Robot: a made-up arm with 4 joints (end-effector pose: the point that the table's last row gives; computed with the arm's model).
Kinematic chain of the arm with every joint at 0, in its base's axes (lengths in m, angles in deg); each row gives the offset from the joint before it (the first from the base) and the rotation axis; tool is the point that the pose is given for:
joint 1: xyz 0 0 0.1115 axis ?
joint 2: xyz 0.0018 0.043 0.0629 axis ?
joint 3: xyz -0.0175 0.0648 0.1 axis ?
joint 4: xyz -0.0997 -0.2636 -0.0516 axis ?
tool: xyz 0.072 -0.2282 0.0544
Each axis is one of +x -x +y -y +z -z.
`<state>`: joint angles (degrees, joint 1 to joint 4).
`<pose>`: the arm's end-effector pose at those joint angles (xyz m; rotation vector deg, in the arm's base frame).
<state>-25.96 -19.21 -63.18 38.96</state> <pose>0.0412 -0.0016 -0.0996 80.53 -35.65 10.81</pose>
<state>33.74 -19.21 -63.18 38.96</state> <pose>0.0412 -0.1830 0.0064 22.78 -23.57 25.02</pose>
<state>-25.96 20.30 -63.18 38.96</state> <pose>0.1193 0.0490 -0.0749 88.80 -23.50 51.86</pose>
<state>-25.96 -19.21 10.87 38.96</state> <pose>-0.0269 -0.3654 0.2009 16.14 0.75 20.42</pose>
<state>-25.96 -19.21 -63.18 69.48</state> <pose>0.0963 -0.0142 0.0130 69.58 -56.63 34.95</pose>
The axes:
joint 1: -x
joint 2: +z
joint 3: -x
joint 4: +z

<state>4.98 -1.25 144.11 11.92</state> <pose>0.0120 0.5278 0.5045 -148.19 17.06 3.70</pose>
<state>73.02 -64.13 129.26 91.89</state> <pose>0.2142 0.2979 0.1759 -63.04 122.09 -70.14</pose>
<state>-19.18 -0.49 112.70 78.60</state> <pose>0.1239 0.0647 0.5379 -76.73 63.49 59.13</pose>
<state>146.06 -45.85 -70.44 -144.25</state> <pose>-0.1977 -0.2041 -0.0865 26.67 -97.10 -97.72</pose>
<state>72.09 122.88 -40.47 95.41</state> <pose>0.0018 0.1028 -0.0296 -78.94 -102.52 -116.54</pose>
